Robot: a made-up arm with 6 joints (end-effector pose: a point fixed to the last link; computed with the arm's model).
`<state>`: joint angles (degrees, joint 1 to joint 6).
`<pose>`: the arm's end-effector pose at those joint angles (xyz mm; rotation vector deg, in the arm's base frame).
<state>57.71 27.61 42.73 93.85 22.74 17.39</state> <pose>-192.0 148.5 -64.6 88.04 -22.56 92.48</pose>
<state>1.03 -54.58 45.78 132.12 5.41 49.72</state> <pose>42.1 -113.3 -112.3 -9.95 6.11 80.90</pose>
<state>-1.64 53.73 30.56 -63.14 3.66 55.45</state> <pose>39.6 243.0 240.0 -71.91 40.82 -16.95</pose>
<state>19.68 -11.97 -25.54 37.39 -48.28 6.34</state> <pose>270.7 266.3 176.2 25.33 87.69 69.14</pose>
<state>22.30 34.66 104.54 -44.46 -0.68 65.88</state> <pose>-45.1 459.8 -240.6 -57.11 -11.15 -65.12</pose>
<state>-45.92 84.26 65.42 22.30 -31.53 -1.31</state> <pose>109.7 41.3 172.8 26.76 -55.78 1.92</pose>
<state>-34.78 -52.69 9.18 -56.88 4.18 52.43</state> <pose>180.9 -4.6 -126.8 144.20 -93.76 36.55</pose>
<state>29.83 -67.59 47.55 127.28 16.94 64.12</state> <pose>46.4 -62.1 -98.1 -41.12 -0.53 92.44</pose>
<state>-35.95 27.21 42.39 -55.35 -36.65 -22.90</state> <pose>120.7 124.3 209.9 -4.89 28.13 -25.95</pose>
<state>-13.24 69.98 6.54 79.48 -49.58 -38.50</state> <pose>260.4 36.8 137.8 -137.59 47.16 -102.64</pose>
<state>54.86 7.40 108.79 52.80 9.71 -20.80</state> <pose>28.1 138.7 -351.8 26.47 -102.54 134.08</pose>
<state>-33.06 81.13 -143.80 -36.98 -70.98 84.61</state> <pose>724.0 -280.1 101.6 37.05 19.31 -139.15</pose>
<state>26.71 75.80 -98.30 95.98 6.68 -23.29</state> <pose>353.0 244.8 82.3 -139.51 -98.67 45.26</pose>
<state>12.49 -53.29 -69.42 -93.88 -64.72 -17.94</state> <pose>605.6 257.4 -44.2 -71.76 138.06 -78.22</pose>
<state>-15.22 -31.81 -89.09 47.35 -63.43 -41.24</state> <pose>453.1 -237.6 0.2 136.15 49.21 -44.90</pose>
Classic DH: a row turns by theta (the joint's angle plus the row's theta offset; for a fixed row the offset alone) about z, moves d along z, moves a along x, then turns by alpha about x. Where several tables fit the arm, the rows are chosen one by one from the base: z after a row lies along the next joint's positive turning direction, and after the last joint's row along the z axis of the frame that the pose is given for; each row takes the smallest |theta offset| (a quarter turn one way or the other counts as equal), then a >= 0, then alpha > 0; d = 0 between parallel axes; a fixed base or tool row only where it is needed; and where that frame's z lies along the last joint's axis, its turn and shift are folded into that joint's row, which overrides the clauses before.
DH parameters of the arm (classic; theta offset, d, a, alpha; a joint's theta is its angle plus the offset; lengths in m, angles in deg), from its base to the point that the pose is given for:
base (fixed): 24.96 0 -0.1374 0
joint 1: 65.04 0.0993 0.0473 90
joint 2: 77.82 0.4356 -0.1932 -100.93
joint 3: 0 -0.2045 0.2639 100.93
joint 4: 12.18 -0.2514 0.0384 -90
joint 5: 0 0.1212 0.0002 -90
joint 6: -65.43 0.0153 -0.0092 -110.63
tool (fixed): 134.84 0.1631 0 0

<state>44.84 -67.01 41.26 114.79 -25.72 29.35</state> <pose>59.3 37.4 -63.9 -39.32 33.00 138.28</pose>
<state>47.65 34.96 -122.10 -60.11 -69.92 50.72</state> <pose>243.3 673.0 12.0 45.42 -47.43 -53.20</pose>
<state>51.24 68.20 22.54 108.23 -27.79 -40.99</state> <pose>-153.1 374.8 116.2 -124.93 7.00 -48.63</pose>
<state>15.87 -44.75 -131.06 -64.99 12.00 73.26</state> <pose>651.7 109.7 -122.0 71.06 -111.34 -73.73</pose>
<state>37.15 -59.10 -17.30 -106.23 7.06 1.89</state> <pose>-41.6 406.1 -188.4 174.08 -29.08 17.73</pose>
